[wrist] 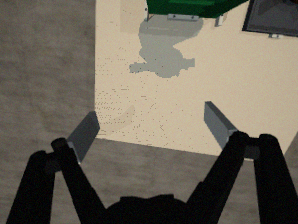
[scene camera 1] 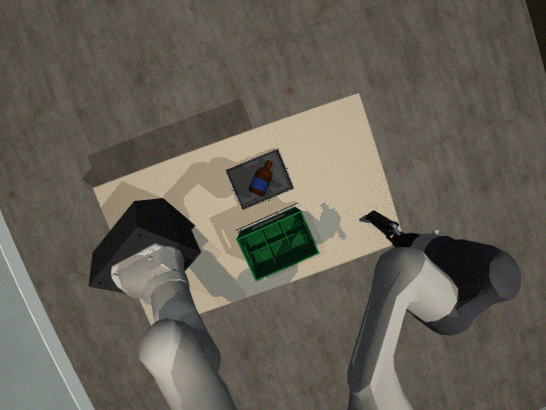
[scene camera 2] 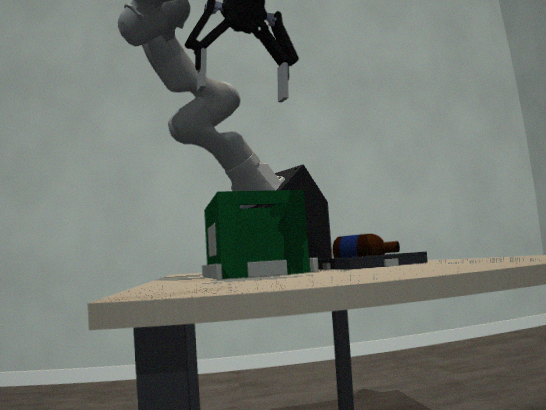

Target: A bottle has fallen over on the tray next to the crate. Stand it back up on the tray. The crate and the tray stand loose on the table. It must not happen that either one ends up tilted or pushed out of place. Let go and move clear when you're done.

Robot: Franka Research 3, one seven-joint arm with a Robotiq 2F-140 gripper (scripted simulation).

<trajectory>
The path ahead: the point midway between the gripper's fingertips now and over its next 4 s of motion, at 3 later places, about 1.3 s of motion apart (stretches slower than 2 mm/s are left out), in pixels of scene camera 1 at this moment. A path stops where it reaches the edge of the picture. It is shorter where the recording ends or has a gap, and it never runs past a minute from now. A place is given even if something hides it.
The gripper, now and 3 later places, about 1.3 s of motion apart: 374,236; 267,163; 268,162; 268,162
</trajectory>
